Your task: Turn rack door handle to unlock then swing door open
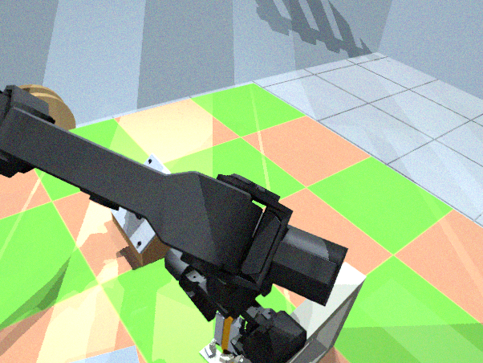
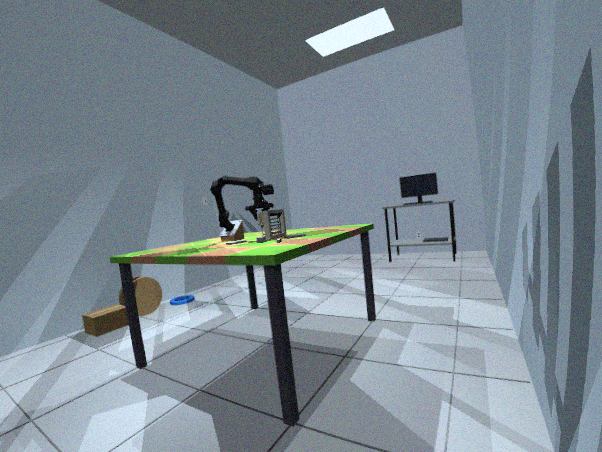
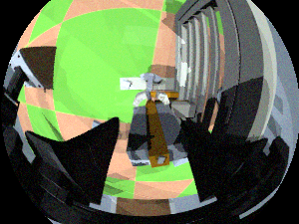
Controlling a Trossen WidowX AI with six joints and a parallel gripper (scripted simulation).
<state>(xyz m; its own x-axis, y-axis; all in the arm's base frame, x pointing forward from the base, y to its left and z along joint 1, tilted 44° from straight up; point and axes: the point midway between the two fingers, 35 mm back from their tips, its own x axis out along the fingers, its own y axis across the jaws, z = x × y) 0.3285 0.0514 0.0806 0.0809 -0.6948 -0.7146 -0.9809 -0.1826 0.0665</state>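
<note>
The small dark cube is 260 mm to the left of my gripper tip, 110 mm below it and 100 mm behind it.
</note>
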